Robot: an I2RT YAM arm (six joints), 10 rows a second.
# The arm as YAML. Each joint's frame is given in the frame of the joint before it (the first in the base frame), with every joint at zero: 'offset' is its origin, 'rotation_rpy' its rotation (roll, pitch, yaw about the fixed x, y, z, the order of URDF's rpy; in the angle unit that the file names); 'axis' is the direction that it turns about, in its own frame. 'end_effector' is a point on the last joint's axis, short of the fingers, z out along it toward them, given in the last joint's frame.
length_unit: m
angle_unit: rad
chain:
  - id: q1
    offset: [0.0, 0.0, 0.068]
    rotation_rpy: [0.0, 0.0, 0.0]
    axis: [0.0, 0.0, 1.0]
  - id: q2
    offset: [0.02, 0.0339, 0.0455]
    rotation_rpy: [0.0, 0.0, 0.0]
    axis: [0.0, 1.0, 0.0]
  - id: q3
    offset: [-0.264, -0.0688, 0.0]
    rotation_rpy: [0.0, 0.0, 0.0]
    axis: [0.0, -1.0, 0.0]
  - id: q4
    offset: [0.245, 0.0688, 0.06]
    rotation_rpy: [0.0, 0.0, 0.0]
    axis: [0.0, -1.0, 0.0]
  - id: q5
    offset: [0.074, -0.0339, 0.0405]
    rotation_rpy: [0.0, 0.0, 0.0]
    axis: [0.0, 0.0, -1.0]
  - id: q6
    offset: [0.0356, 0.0, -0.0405]
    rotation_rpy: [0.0, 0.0, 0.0]
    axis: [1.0, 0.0, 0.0]
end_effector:
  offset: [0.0, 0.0, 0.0]
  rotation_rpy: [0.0, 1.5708, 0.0]
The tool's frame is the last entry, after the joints.
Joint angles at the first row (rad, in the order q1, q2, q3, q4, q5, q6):
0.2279 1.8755 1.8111 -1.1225 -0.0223 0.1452
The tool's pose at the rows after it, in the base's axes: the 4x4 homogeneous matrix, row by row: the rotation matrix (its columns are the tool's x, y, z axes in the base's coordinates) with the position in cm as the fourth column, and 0 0 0 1 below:
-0.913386 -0.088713 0.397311 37.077; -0.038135 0.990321 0.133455 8.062; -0.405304 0.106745 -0.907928 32.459; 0 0 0 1
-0.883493 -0.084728 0.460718 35.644; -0.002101 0.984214 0.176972 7.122; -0.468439 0.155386 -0.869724 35.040; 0 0 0 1
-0.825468 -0.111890 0.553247 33.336; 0.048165 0.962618 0.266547 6.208; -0.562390 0.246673 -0.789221 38.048; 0 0 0 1
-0.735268 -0.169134 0.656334 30.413; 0.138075 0.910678 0.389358 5.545; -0.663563 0.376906 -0.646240 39.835; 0 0 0 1
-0.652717 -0.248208 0.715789 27.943; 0.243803 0.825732 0.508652 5.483; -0.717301 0.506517 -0.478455 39.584; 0 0 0 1
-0.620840 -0.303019 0.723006 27.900; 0.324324 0.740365 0.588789 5.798; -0.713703 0.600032 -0.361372 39.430; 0 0 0 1
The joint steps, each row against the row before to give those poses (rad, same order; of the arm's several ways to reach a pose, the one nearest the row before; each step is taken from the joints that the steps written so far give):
-0.0183 -0.0454 0.0007 0.0000 -0.0256 0.0083
-0.0210 -0.0740 -0.0023 0.0076 -0.0396 0.0115
-0.0225 -0.1152 -0.0396 0.0569 -0.0847 0.0229
-0.0190 -0.1629 -0.1461 0.1712 -0.1210 0.0702
-0.0035 -0.1560 -0.2102 0.2457 -0.1194 0.1159
0.0015 -0.0340 -0.0821 0.1736 -0.0858 0.1126

